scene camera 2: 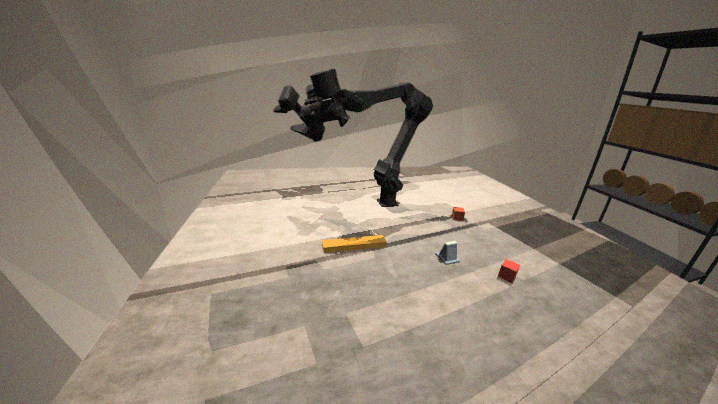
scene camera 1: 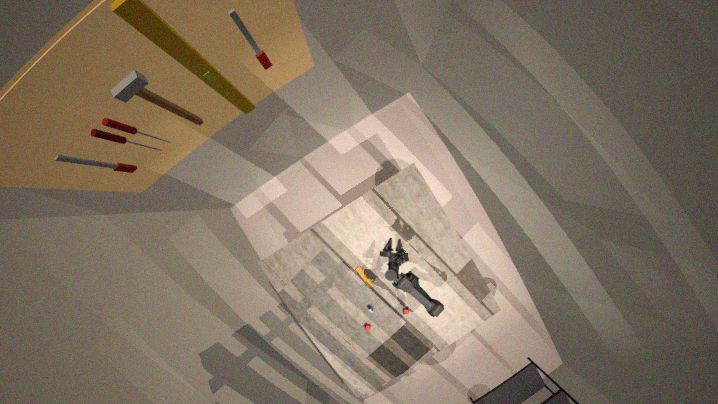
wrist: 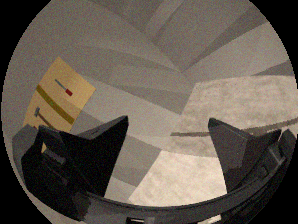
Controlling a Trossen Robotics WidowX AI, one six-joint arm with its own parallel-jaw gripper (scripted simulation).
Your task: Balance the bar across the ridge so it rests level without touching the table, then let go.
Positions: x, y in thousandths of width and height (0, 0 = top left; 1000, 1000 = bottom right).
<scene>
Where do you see a yellow bar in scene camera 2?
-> At 499, 603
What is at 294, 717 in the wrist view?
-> The gripper.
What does the gripper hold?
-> Nothing.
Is the gripper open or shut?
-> Open.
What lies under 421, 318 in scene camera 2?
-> The gripper.
</scene>
